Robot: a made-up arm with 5 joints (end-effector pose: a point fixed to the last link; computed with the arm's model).
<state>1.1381 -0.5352 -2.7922 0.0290 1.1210</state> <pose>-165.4 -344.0 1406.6 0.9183 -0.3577 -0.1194 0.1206</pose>
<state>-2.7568 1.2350 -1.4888 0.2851 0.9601</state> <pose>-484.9 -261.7 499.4 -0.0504 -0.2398 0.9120 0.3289</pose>
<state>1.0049 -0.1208 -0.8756 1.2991 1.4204</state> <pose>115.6 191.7 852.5 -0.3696 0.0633 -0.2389 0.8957</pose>
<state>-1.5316 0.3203 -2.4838 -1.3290 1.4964</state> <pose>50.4 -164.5 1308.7 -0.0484 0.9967 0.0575 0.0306</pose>
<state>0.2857 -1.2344 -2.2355 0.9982 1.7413</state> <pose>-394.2 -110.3 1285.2 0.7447 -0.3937 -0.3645 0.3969</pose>
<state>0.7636 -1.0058 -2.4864 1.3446 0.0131</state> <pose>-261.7 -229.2 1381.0 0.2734 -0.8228 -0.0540 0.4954</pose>
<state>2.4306 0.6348 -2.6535 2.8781 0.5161</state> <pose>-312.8 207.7 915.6 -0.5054 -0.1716 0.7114 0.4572</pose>
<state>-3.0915 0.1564 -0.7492 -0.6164 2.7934</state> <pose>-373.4 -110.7 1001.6 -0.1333 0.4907 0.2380 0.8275</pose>
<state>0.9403 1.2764 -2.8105 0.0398 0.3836</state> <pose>402.4 567.1 972.4 0.2795 -0.5618 0.0185 0.7784</pose>
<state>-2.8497 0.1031 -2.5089 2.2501 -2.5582</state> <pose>-283.3 -205.8 1144.9 -0.2683 0.0726 -0.1816 0.9433</pose>
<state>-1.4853 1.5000 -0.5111 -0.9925 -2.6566</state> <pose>123.7 -342.0 472.6 -0.1790 -0.1502 0.4876 0.8412</pose>
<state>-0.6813 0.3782 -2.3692 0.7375 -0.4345</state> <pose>461.9 -318.2 1284.2 -0.4607 -0.5005 -0.2507 0.6887</pose>
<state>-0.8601 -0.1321 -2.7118 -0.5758 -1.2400</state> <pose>-31.4 144.7 1415.0 0.7740 0.5192 0.1075 0.3460</pose>
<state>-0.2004 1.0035 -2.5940 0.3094 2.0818</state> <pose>700.0 -123.5 999.6 0.3921 -0.1540 -0.8221 0.3831</pose>
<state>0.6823 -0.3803 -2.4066 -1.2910 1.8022</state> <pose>-192.6 -147.5 1295.9 -0.9320 0.2745 -0.1653 0.1696</pose>
